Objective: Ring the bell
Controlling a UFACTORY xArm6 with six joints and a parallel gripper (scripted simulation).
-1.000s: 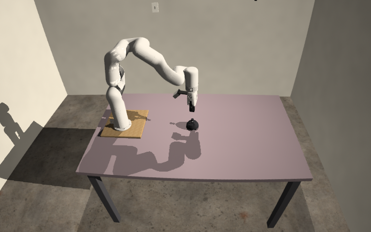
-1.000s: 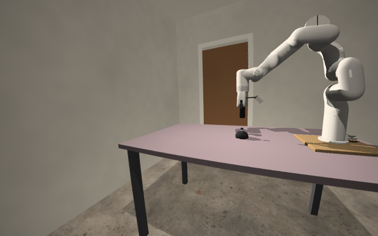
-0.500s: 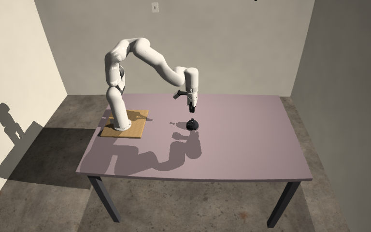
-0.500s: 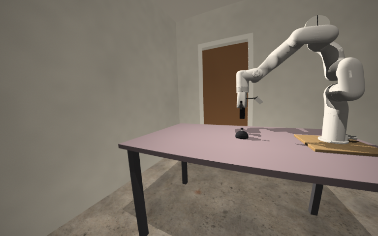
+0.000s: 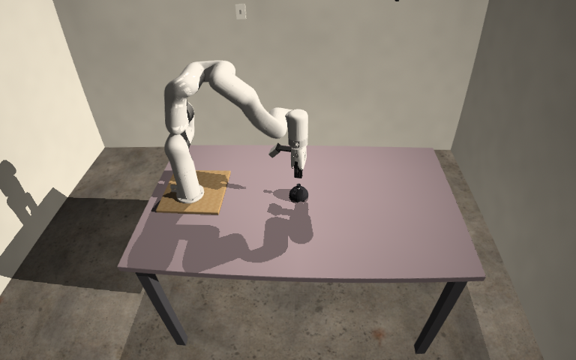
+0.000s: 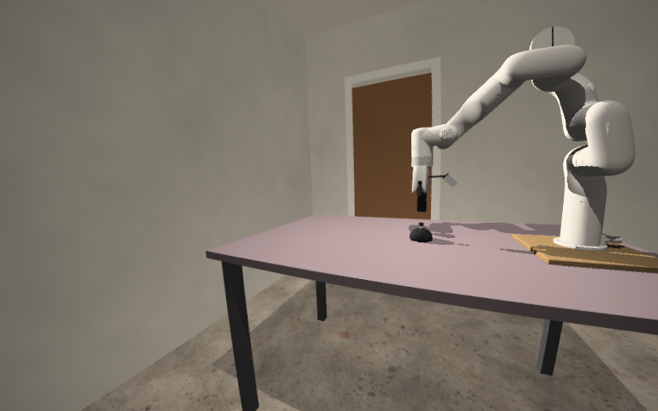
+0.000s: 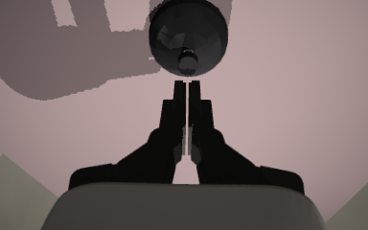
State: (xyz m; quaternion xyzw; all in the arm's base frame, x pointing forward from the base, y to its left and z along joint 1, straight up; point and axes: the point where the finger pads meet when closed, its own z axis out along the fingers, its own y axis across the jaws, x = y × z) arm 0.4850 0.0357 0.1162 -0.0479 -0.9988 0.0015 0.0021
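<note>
My gripper is now 7 cm above the button. The rest, counted from my hand: black dome-shaped bell (9 cm below).
</note>
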